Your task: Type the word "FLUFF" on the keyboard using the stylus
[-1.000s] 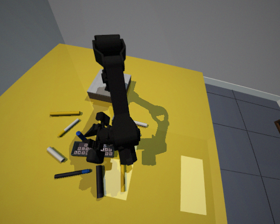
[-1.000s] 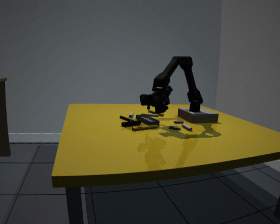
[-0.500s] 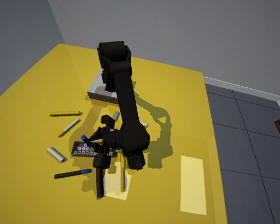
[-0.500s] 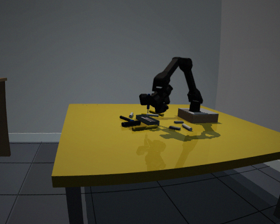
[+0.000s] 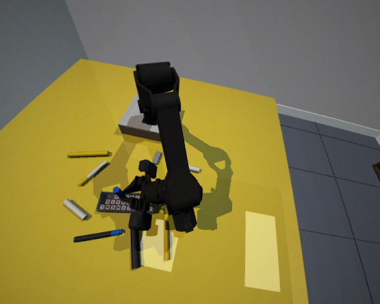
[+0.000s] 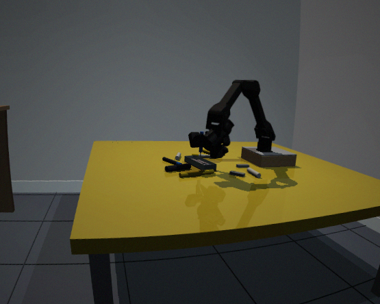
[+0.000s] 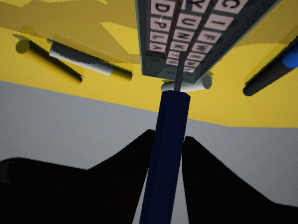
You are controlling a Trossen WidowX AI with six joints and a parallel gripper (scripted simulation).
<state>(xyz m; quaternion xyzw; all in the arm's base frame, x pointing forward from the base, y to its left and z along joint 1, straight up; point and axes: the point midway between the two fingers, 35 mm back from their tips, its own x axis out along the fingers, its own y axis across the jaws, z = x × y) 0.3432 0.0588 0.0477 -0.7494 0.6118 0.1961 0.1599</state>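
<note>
Right now the dark blue stylus is 2 cm below my gripper tip. Also, from my gripper tip: thin grey tip 5 cm below; then yellow stick 15 cm to the left, 8 cm below, 6 cm ahead; then black cylinder 12 cm ahead, 8 cm below, 7 cm to the left.
</note>
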